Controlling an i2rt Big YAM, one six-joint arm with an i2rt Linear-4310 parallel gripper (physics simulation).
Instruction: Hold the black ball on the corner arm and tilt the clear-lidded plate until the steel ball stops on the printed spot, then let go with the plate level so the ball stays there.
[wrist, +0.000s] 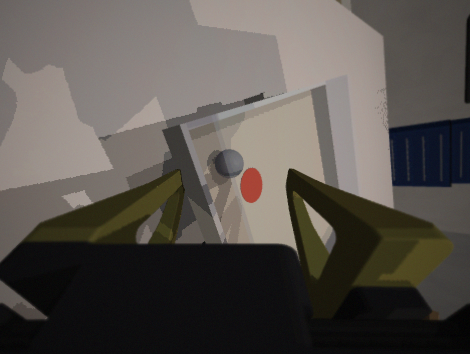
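Note:
The clear-lidded plate is a pale square tray with grey walls, seen turned and at a slant in the middle of the wrist view. The steel ball is inside it, up and left of the red printed spot, close to its edge and not centred on it. My gripper has its olive fingertips apart over the plate and is shut on the black ball, which is hidden behind the dark gripper body at the bottom. The corner arm and the plate's near corner are hidden there too.
The pale tabletop carries broad grey shadows around the plate. Its edge runs down the right side. Beyond it is a blue panelled object, and a dark object shows at the right border.

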